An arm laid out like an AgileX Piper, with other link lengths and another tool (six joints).
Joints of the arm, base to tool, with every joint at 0 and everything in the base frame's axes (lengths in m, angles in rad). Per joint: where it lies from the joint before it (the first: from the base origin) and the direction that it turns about. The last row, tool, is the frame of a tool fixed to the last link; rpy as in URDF.
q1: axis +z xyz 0 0 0.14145
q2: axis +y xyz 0 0 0
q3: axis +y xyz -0.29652 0 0.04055
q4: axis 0.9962 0 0.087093 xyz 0.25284 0 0.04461
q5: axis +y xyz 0 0 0
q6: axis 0.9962 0 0.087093 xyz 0.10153 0 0.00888
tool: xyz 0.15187 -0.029 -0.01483 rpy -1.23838 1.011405 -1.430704
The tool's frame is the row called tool.
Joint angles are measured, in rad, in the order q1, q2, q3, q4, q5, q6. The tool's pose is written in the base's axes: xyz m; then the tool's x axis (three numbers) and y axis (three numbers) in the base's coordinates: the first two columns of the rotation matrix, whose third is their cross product. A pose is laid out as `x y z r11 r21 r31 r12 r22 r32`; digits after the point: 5 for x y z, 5 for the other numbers.
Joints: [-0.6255, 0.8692, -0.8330, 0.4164, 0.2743, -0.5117]
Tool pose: 0.27141 -0.20106 0.35471 -0.43197 -0.44217 -0.78606 0.42906 0.66587 -0.61035
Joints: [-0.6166, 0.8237, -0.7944, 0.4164, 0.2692, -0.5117]
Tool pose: 0.26414 -0.19284 0.35173 -0.42147 -0.45031 -0.78714 0.43029 0.66475 -0.61069
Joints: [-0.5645, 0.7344, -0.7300, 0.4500, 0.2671, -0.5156]
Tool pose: 0.25805 -0.16578 0.34834 -0.36540 -0.46404 -0.80694 0.41694 0.69347 -0.58759
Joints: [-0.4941, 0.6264, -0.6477, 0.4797, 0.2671, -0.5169]
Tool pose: 0.24990 -0.13404 0.33908 -0.30088 -0.47924 -0.82450 0.38578 0.72951 -0.56480
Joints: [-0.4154, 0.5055, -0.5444, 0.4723, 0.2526, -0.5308]
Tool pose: 0.23803 -0.10726 0.32390 -0.24792 -0.52573 -0.81372 0.34378 0.73754 -0.58125
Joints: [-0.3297, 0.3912, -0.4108, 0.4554, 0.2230, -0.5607]
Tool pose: 0.22817 -0.08587 0.29333 -0.21269 -0.57912 -0.78701 0.28571 0.73338 -0.61687
